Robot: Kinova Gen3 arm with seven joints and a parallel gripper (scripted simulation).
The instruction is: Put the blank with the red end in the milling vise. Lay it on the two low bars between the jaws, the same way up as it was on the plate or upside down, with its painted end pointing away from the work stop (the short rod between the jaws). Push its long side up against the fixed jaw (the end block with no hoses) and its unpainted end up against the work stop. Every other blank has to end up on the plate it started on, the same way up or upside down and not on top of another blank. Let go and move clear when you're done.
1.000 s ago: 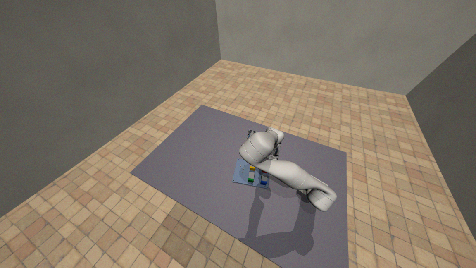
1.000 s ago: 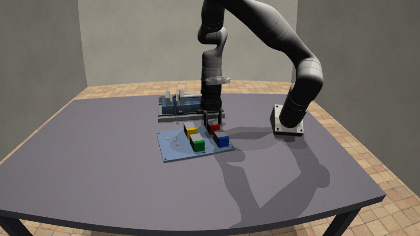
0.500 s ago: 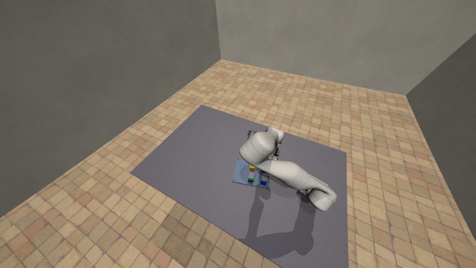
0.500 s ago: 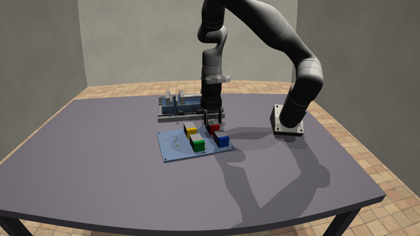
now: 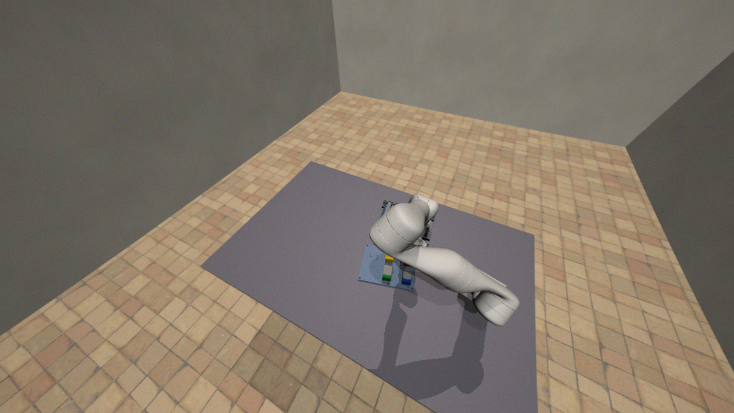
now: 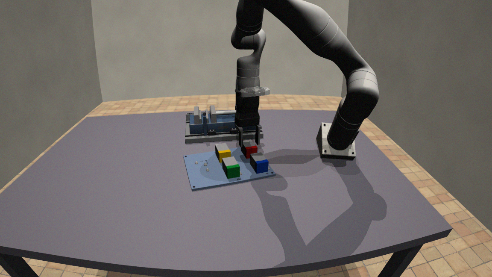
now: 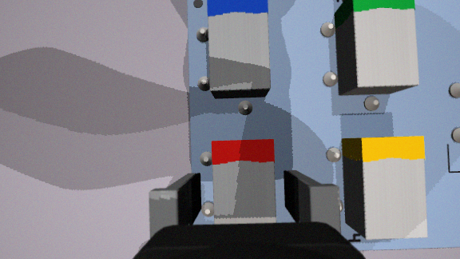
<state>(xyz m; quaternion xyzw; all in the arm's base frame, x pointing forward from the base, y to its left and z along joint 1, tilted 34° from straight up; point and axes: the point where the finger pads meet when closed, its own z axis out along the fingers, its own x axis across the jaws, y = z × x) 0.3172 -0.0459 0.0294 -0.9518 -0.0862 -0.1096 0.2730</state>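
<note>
Now: hand 30 mm above the red-ended blank. Round my hand: blue-ended blank 90 mm to the left, 30 mm below, 20 mm behind; green-ended blank 110 mm to the left, 70 mm ahead, 30 mm below; yellow-ended blank 90 mm ahead, 30 mm below, 20 mm to the left.
</note>
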